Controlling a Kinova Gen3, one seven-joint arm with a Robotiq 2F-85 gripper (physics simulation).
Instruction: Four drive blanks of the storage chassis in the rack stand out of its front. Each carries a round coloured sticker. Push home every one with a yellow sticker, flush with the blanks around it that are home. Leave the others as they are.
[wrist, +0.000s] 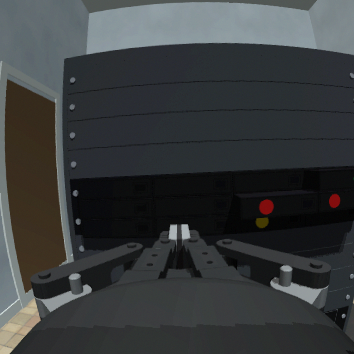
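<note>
The storage chassis (107, 206) is a dark band of drive blanks in three rows. In the middle row, a blank with a red sticker (266, 207) stands out. Just below it, a dim yellow sticker (262, 222) sits on a bottom-row blank in shadow, its top edge covered by the red-stickered blank; how far that blank stands out I cannot tell. To the right, another middle-row blank carries a red sticker (334, 201). Above it, a top-row blank (337, 179) shows a protruding left side; no sticker shows on it. My gripper (179, 236) is shut and empty, left of and below the yellow sticker.
Plain dark rack panels (200, 100) with screws at their sides lie above the chassis, and more panels continue below it. A brown door (32, 175) in a pale frame stands at the left. Tiled floor (20, 327) shows at the lower left.
</note>
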